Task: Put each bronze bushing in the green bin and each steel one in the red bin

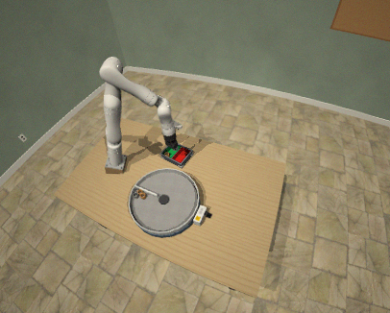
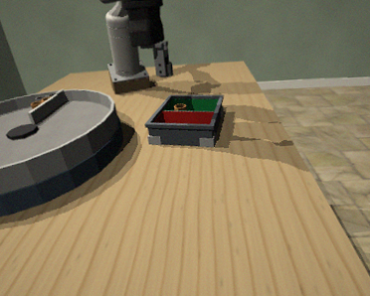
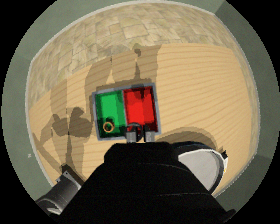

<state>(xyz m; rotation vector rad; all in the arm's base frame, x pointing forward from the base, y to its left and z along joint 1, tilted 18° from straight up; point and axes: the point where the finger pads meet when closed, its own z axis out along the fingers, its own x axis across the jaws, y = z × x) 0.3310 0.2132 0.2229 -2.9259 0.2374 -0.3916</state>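
Right now the bin is 13 cm below my hand, 4 cm to the left of it and 4 cm behind it. The rest, counted from my hand: grey turntable: 31 cm to the right, 11 cm below, 11 cm ahead.
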